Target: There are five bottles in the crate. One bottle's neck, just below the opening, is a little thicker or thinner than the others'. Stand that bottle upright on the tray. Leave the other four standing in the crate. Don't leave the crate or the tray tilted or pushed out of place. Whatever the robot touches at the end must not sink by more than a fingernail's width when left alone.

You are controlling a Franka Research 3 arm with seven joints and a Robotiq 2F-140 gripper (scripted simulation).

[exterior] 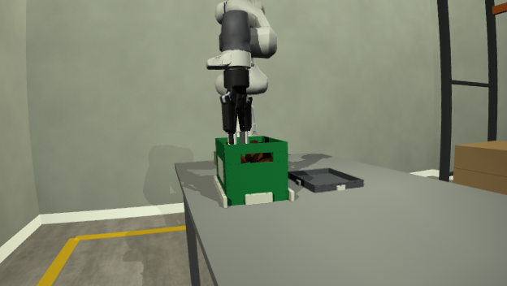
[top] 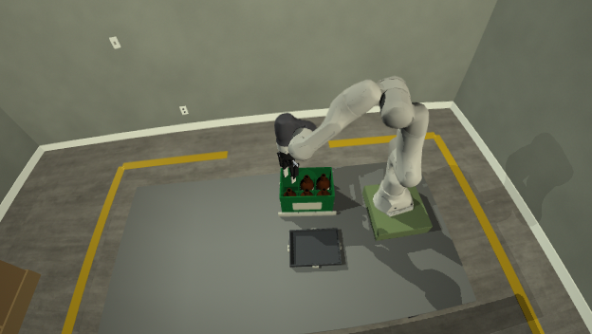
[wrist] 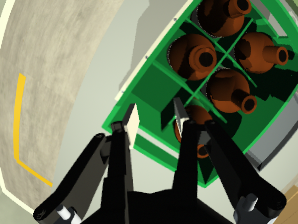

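Now: hand 80 mm past the green crate, 50 mm to the right of it and 90 mm above it. From my hand the other things lie so: dark grey tray 100 mm behind, 340 mm to the left, 160 mm below.
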